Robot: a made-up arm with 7 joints. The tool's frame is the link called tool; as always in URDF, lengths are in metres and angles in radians.
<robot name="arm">
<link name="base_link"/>
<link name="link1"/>
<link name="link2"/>
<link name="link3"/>
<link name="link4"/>
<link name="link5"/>
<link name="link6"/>
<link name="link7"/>
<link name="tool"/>
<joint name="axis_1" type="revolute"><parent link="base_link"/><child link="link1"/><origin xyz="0.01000 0.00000 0.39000"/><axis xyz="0 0 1"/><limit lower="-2.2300" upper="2.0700" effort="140" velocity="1.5"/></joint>
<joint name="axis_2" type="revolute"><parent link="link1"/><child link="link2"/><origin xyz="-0.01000 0.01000 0.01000" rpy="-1.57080 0.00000 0.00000"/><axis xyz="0 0 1"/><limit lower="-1.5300" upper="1.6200" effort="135" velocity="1.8"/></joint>
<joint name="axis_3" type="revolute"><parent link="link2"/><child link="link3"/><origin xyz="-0.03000 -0.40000 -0.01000" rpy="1.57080 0.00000 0.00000"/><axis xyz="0 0 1"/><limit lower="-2.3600" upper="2.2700" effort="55" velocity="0.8"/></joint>
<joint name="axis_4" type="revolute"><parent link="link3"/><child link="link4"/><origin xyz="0.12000 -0.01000 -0.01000" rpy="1.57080 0.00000 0.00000"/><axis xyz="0 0 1"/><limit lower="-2.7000" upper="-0.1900" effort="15" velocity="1.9"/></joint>
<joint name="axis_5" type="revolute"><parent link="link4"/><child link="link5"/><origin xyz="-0.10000 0.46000 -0.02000" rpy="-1.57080 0.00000 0.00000"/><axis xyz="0 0 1"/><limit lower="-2.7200" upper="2.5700" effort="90" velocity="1"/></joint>
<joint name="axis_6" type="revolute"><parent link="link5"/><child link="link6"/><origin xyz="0.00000 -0.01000 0.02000" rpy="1.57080 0.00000 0.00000"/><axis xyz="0 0 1"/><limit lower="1.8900" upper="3.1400" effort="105" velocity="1.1"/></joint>
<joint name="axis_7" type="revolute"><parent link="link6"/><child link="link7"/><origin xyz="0.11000 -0.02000 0.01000" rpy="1.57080 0.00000 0.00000"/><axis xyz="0 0 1"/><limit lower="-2.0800" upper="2.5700" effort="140" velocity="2.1"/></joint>
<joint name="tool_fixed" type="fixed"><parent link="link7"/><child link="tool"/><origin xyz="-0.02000 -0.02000 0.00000" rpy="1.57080 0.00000 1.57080"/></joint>
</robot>
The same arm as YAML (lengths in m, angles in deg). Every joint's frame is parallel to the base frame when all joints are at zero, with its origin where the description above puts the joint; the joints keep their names.
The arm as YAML. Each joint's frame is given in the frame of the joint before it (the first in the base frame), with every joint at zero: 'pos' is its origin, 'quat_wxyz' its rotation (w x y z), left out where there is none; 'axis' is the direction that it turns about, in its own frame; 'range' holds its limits. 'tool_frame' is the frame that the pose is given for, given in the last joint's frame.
length_unit: m
angle_unit: deg
joints:
  - joint: axis_1
    pos: [0.01, 0.0, 0.39]
    axis: "+z"
    range: [-127.77, 118.6]
  - joint: axis_2
    pos: [-0.01, 0.01, 0.01]
    axis: "+y"
    range: [-87.66, 92.82]
  - joint: axis_3
    pos: [-0.03, -0.01, 0.4]
    axis: "+z"
    range: [-135.22, 130.06]
  - joint: axis_4
    pos: [0.12, -0.01, -0.01]
    axis: "-y"
    range: [-154.7, -10.89]
  - joint: axis_5
    pos: [-0.1, 0.02, 0.46]
    axis: "+z"
    range: [-155.84, 147.25]
  - joint: axis_6
    pos: [0.0, -0.01, 0.02]
    axis: "-y"
    range: [108.29, 179.91]
  - joint: axis_7
    pos: [0.11, -0.01, -0.02]
    axis: "-z"
    range: [-119.18, 147.25]
tool_frame:
  pos: [-0.02, 0.02, 0.0]
  quat_wxyz: [0.500002, -0.499996, 0.500002, -0.5]

